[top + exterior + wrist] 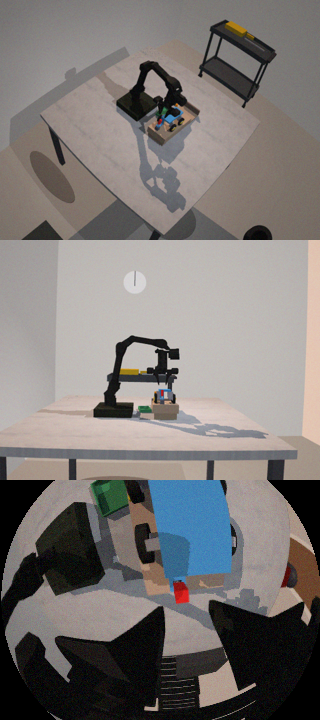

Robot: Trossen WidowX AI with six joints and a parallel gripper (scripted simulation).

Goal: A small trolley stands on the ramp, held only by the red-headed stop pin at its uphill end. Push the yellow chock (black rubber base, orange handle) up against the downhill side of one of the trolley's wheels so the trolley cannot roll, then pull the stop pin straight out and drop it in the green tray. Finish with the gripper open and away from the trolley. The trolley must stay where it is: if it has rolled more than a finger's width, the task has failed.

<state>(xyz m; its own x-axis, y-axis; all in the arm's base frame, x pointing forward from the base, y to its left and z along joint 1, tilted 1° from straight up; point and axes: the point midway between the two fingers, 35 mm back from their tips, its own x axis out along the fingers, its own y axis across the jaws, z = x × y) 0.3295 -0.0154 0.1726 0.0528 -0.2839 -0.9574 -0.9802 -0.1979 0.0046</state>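
Right now my gripper tip is 6 cm above the red-headed stop pin and 2 cm to the left of it. From my gripper tip the other things lie so: ramp (15 cm below, 10 cm to the left); yellow chock (18 cm to the left, 11 cm below, 7 cm behind); blue-decked trolley (9 cm to the left, 8 cm below).
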